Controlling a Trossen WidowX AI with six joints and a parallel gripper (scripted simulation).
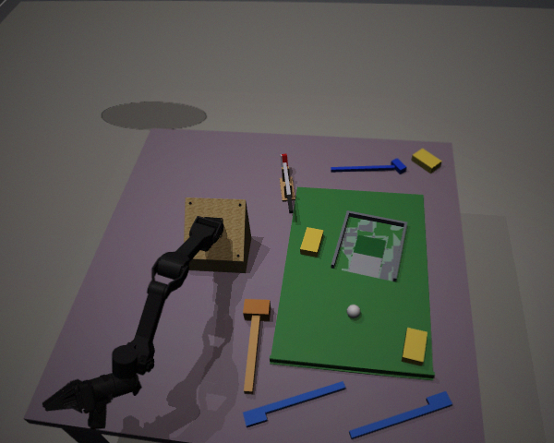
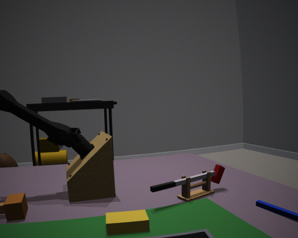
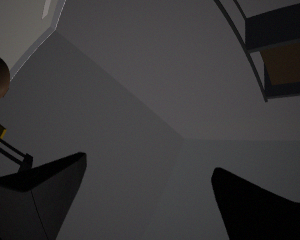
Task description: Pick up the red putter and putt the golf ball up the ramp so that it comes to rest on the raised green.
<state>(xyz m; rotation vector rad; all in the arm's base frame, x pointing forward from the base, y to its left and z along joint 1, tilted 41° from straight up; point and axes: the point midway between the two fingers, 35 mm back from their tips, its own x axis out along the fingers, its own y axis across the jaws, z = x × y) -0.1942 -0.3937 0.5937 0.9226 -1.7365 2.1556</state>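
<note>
Right now my gripper tip is 690 mm short of the white golf ball, 500 mm to the right of it and 320 mm above it. The rest, counted from my gripper tip: green mat 700 mm ahead, 670 mm to the left, 340 mm below; then small wooden rack 1030 mm to the left, 430 mm ahead, 310 mm below.
</note>
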